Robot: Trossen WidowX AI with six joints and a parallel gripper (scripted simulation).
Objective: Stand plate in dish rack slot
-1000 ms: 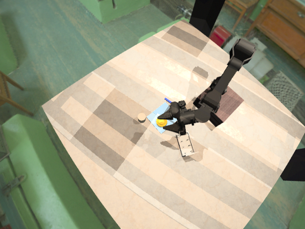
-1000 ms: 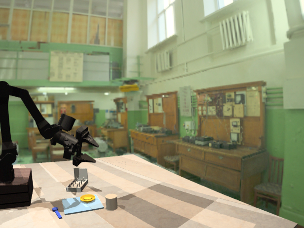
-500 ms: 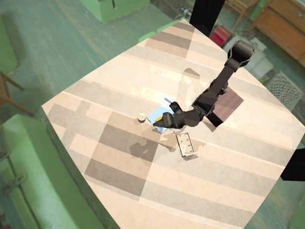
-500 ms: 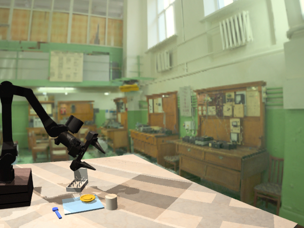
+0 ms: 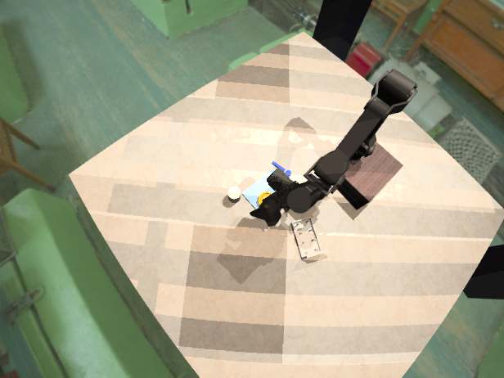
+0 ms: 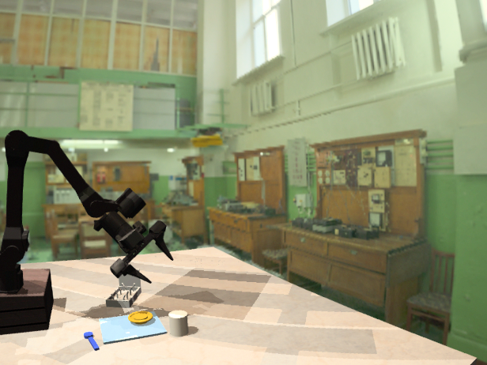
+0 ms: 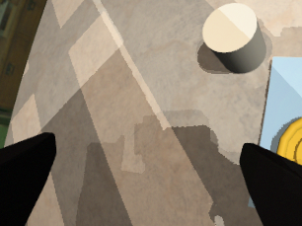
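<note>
Right now the yellow plate is 110 mm below my gripper tip, 70 mm behind it and 20 mm to the right of it. From my gripper tip the other things lie so: grey dish rack: 160 mm to the left, 110 mm below, 110 mm behind; then light blue flat board: 130 mm below, 90 mm behind, 40 mm to the right; then beige cylinder: 100 mm to the right, 100 mm below, 20 mm ahead.
</note>
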